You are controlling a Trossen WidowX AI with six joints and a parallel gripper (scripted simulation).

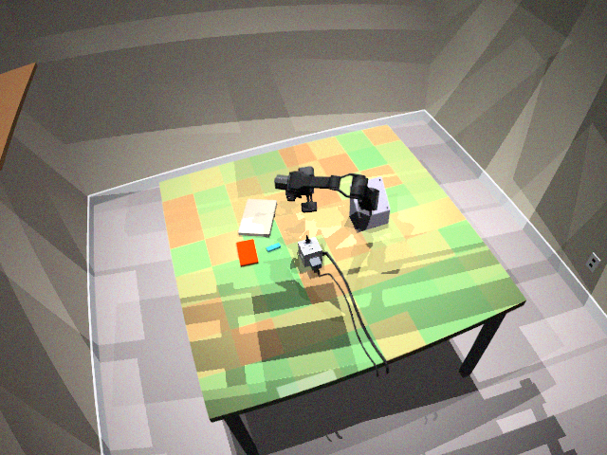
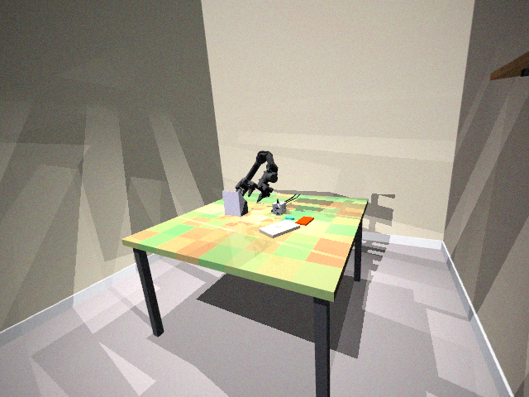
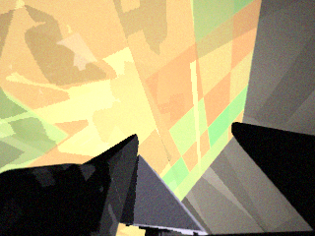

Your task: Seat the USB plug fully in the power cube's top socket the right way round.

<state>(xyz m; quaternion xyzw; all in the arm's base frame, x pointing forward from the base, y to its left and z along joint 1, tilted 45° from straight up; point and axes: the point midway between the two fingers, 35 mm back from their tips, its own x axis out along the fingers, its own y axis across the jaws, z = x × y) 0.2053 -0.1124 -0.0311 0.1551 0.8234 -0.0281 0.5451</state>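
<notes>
My gripper tip is 190 mm to the right of the dark USB plug, 100 mm short of it and 60 mm above it. The rest, counted from my gripper tip: beige pad 230 mm ahead, 140 mm below, 100 mm to the right; cyan block 220 mm ahead, 140 mm below, 100 mm to the left.
</notes>
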